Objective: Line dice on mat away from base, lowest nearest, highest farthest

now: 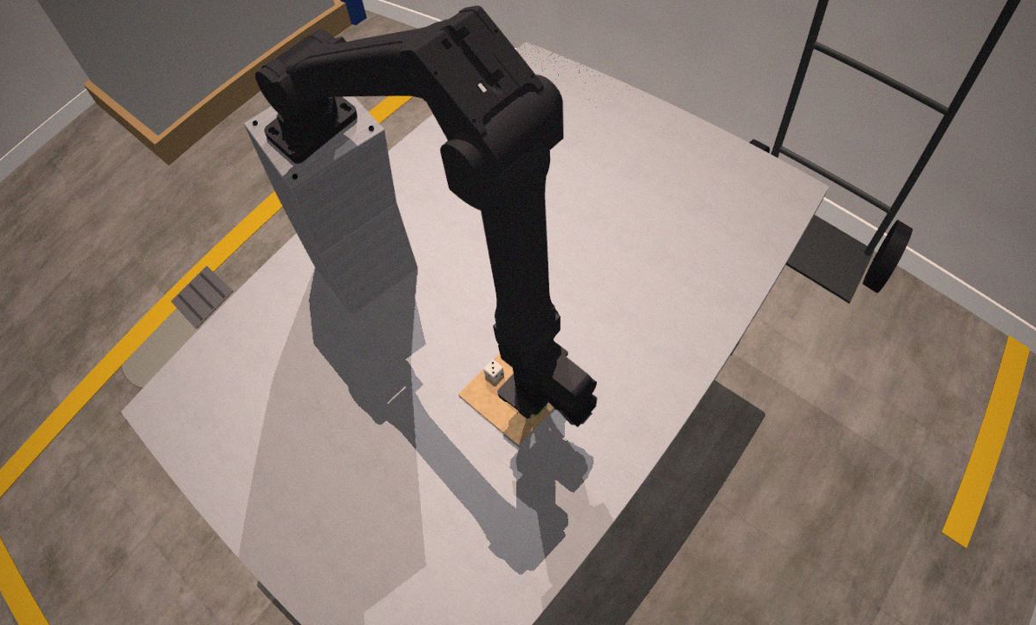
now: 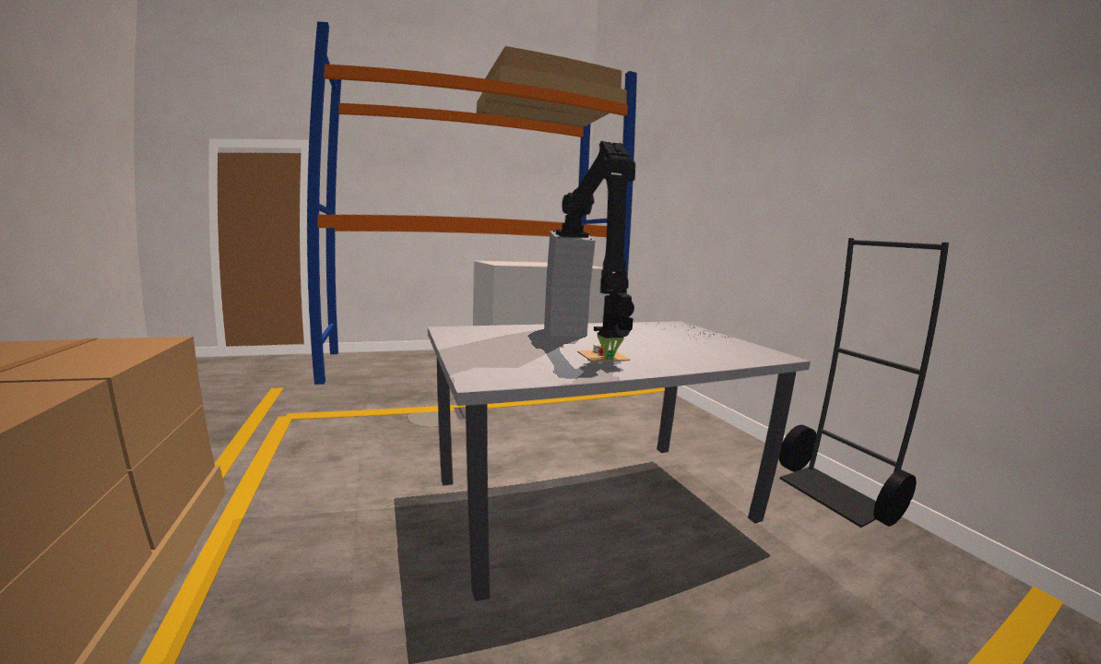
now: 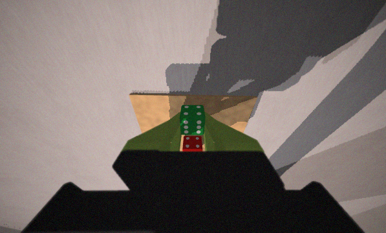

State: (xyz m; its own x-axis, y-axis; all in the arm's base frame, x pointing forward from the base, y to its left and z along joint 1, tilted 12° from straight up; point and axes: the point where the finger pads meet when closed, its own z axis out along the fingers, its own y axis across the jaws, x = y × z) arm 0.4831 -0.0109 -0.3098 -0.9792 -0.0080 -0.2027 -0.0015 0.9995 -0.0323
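My hand is right at the green die. From my hand the other things lie so: red die 50 mm behind; tan mat 50 mm behind, 10 mm below; white die 90 mm behind.
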